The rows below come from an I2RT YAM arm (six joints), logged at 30 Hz.
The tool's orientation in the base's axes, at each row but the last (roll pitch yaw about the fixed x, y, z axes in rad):
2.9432 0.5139 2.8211
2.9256 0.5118 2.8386
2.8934 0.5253 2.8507
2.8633 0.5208 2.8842
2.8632 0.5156 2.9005
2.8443 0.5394 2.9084
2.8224 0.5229 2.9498
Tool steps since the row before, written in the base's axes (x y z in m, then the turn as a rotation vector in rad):
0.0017 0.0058 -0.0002 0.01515 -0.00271 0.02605
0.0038 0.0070 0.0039 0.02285 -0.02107 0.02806
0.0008 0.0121 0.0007 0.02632 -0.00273 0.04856
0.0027 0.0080 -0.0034 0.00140 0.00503 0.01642
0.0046 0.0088 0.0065 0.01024 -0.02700 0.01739
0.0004 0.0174 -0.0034 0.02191 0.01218 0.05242
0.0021 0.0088 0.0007 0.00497 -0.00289 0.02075
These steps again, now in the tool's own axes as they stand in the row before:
0.0003 0.0059 0.0013 -0.02607 0.00515 -0.01447
-0.0033 0.0082 -0.0009 -0.03824 -0.01069 -0.01330
0.0020 0.0119 0.0010 -0.04684 0.01190 -0.02688
0.0012 0.0072 0.0054 -0.00823 0.00892 -0.01223
-0.0053 0.0105 -0.0017 -0.02283 -0.02092 -0.01331
0.0049 0.0160 0.0060 -0.04280 0.02656 -0.02896
-0.0007 0.0087 0.0024 -0.01507 0.00300 -0.01509

